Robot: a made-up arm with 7 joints. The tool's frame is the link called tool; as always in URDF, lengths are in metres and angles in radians. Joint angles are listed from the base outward.
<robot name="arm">
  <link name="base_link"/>
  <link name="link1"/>
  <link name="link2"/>
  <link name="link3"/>
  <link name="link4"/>
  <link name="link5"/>
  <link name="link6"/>
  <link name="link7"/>
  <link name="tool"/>
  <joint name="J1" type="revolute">
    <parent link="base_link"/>
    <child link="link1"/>
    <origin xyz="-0.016 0.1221 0.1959" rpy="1.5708 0 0"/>
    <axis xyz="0 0 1"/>
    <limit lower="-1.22" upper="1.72"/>
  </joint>
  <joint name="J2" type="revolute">
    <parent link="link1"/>
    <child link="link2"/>
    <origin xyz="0.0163 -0.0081 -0.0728" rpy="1.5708 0 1.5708"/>
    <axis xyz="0 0 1"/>
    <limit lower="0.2" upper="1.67"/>
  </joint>
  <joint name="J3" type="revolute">
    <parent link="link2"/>
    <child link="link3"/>
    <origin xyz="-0.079 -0.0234 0.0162" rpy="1.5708 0 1.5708"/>
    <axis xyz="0 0 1"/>
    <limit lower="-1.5" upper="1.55"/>
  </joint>
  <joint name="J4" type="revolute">
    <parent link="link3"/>
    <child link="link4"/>
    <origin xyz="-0.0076 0.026 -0.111" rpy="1.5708 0 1.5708"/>
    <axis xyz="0 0 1"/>
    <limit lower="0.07" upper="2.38"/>
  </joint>
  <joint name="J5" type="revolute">
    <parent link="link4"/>
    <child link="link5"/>
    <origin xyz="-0.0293 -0.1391 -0.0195" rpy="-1.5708 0 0"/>
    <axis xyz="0 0 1"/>
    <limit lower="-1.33" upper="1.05"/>
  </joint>
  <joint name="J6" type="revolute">
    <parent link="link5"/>
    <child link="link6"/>
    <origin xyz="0.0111 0.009 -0.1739" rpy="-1.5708 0 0"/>
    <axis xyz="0 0 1"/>
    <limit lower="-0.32" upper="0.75"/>
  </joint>
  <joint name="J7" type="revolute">
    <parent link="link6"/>
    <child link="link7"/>
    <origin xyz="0.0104 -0.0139 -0.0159" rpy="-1.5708 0 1.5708"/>
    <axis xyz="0 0 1"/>
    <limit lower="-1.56" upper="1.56"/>
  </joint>
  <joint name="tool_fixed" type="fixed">
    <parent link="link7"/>
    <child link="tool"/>
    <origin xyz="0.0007 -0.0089 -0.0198" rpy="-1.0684 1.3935 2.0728"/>
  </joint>
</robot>
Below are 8 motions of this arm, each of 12 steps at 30 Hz.
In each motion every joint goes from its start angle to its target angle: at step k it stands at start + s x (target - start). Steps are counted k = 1, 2, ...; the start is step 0. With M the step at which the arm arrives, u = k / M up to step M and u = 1 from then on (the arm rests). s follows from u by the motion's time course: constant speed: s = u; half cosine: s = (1 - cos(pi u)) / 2; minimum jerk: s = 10 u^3 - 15 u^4 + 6 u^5.
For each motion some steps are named. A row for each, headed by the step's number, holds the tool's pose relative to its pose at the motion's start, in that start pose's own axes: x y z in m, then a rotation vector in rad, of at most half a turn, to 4 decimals.
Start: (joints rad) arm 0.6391 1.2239 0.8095 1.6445 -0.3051 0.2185 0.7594
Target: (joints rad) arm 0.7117 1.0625 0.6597 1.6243 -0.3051 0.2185 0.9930
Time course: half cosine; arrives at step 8
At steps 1, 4, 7, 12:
1: -0.0010 -0.0020 -0.0012 -0.0132 -0.0024 0.0066
4: -0.0104 -0.0269 -0.0156 -0.1718 -0.0399 0.0857
7: -0.0154 -0.0527 -0.0298 -0.3283 -0.0915 0.1617
12: -0.0156 -0.0549 -0.0310 -0.3411 -0.0964 0.1677

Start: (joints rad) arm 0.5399 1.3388 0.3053 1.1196 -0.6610 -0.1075 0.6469
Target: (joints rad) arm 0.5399 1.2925 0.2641 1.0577 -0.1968 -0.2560 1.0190
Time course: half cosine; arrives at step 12
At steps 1, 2, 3, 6, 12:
1: 0.0000 -0.0003 -0.0001 -0.0054 -0.0077 0.0059
2: -0.0002 -0.0013 -0.0006 -0.0210 -0.0304 0.0232
3: -0.0004 -0.0028 -0.0013 -0.0453 -0.0670 0.0499
6: -0.0019 -0.0098 -0.0043 -0.1461 -0.2344 0.1588
12: -0.0047 -0.0207 -0.0086 -0.2647 -0.4823 0.2844

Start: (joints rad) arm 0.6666 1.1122 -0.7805 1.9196 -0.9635 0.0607 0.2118
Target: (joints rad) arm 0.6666 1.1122 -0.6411 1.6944 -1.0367 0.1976 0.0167
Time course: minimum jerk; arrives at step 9
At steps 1, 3, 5, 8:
1: -0.0008 -0.0005 -0.0001 0.0003 0.0046 -0.0006
3: -0.0144 -0.0090 -0.0012 0.0056 0.0838 -0.0121
5: -0.0418 -0.0261 -0.0008 0.0155 0.2392 -0.0421
8: -0.0686 -0.0429 0.0028 0.0235 0.3882 -0.0805

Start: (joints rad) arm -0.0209 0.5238 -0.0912 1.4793 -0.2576 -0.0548 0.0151
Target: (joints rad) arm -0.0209 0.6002 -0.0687 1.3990 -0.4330 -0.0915 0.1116
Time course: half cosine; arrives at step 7
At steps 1, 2, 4, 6, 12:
1: -0.0014 0.0002 0.0003 -0.0066 0.0020 -0.0118
2: -0.0055 0.0009 0.0011 -0.0253 0.0080 -0.0446
4: -0.0179 0.0036 0.0039 -0.0850 0.0288 -0.1435
6: -0.0280 0.0062 0.0065 -0.1353 0.0484 -0.2212
12: -0.0295 0.0066 0.0069 -0.1429 0.0515 -0.2324

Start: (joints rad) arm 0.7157 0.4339 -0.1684 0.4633 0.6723 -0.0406 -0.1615
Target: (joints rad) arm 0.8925 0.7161 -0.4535 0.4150 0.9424 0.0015 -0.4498
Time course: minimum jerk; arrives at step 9
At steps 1, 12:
1: 0.0012 0.0009 -0.0001 0.0046 -0.0007 -0.0008
12: 0.0981 0.0846 0.0094 0.4341 -0.0504 -0.0370

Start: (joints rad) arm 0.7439 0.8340 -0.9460 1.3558 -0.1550 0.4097 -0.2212
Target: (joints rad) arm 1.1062 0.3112 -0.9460 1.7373 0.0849 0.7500 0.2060
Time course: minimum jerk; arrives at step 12
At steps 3, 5, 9, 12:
3: 0.0300 0.0193 0.0000 -0.0131 -0.0503 0.0650
5: 0.0967 0.0689 0.0122 -0.0541 -0.1901 0.1994
9: 0.2161 0.1837 0.1001 -0.1950 -0.5985 0.3774
12: 0.2323 0.2029 0.1248 -0.2278 -0.6855 0.3870

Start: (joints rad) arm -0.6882 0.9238 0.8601 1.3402 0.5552 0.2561 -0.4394
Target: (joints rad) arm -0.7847 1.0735 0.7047 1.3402 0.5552 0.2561 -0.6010
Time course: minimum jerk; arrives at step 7
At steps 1, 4, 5, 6, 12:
1: 0.0006 -0.0013 0.0002 0.0001 -0.0015 -0.0054
4: 0.0127 -0.0356 0.0070 0.0028 -0.0461 -0.1459
5: 0.0153 -0.0483 0.0105 0.0042 -0.0648 -0.1973
6: 0.0163 -0.0552 0.0126 0.0050 -0.0755 -0.2251
12: 0.0165 -0.0566 0.0130 0.0052 -0.0776 -0.2305

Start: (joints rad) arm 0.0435 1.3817 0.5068 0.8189 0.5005 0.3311 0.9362
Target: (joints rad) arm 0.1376 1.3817 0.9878 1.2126 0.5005 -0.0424 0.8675
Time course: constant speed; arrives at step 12
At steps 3, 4, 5, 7, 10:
3: 0.0394 -0.0009 0.0295 0.0579 -0.2165 -0.1294
4: 0.0514 -0.0017 0.0411 0.0814 -0.2874 -0.1737
5: 0.0629 -0.0029 0.0536 0.1071 -0.3575 -0.2186
7: 0.0837 -0.0064 0.0806 0.1642 -0.4951 -0.3103
10: 0.1090 -0.0149 0.1256 0.2642 -0.6939 -0.4524

